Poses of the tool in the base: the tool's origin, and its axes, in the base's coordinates. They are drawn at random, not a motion.
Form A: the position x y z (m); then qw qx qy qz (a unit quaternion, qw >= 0).
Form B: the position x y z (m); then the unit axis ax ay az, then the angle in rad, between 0 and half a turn. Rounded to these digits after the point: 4 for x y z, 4 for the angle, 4 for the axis.
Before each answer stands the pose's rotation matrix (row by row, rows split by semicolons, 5 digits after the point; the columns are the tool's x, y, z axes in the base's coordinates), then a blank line. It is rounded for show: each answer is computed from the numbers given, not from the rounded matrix.
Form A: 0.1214 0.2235 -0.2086 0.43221 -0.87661 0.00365 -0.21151
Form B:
0.91050 0.17643 0.37398; -0.18923 -0.62636 0.75621; 0.36767 -0.75930 -0.53692

0.1214 0.2235 -0.2086 -0.9721 0.0040 -0.2345 2.2477
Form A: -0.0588 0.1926 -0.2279 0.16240 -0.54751 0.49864 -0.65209
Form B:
-0.34772 -0.33422 0.87601; -0.75782 -0.44997 -0.47248; 0.55209 -0.82814 -0.09681

-0.0588 0.1926 -0.2279 -0.5549 0.5053 -0.6609 2.8153
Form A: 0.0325 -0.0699 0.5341 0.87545 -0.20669 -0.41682 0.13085
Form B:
0.61828 -0.05680 -0.78391; 0.40141 0.88031 0.25281; 0.67572 -0.47098 0.56708

0.0325 -0.0699 0.5341 -0.4277 -0.8624 0.2707 1.0088
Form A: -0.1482 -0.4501 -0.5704 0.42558 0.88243 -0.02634 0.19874
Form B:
0.91962 -0.21565 0.32833; 0.12267 -0.63637 -0.76156; 0.37317 0.74063 -0.55876

-0.1482 -0.4501 -0.5704 0.9752 -0.0291 0.2196 2.2624
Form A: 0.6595 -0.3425 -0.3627 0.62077 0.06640 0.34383 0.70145
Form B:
-0.22048 -0.82520 0.52002; 0.91652 0.00713 0.39991; -0.33372 0.56479 0.75475

0.6595 -0.3425 -0.3627 0.0847 0.4386 0.8947 1.8022
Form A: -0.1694 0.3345 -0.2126 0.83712 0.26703 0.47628 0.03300
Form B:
0.54414 0.19911 0.81503; 0.30961 0.85521 -0.41564; -0.77978 0.47850 0.40371

-0.1694 0.3345 -0.2126 0.4881 0.8707 0.0603 1.1576
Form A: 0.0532 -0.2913 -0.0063 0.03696 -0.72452 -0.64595 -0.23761
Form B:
0.05259 0.95357 0.29656; 0.91844 -0.16277 0.36052; 0.39205 0.25341 -0.88435

0.0532 -0.2913 -0.0063 -0.7250 -0.6464 -0.2378 3.0677
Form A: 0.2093 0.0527 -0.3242 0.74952 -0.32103 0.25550 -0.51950
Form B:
0.32968 0.61470 0.71655; -0.94280 0.25412 0.21577; -0.04945 -0.74670 0.66332

0.2093 0.0527 -0.3242 -0.4850 0.3860 -0.7848 1.4469
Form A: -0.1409 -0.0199 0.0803 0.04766 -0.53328 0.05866 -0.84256
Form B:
-0.42669 0.01775 0.90423; -0.14288 -0.98858 -0.04802; 0.89304 -0.14968 0.42435

-0.1409 -0.0199 0.0803 -0.5339 0.0587 -0.8435 3.0462
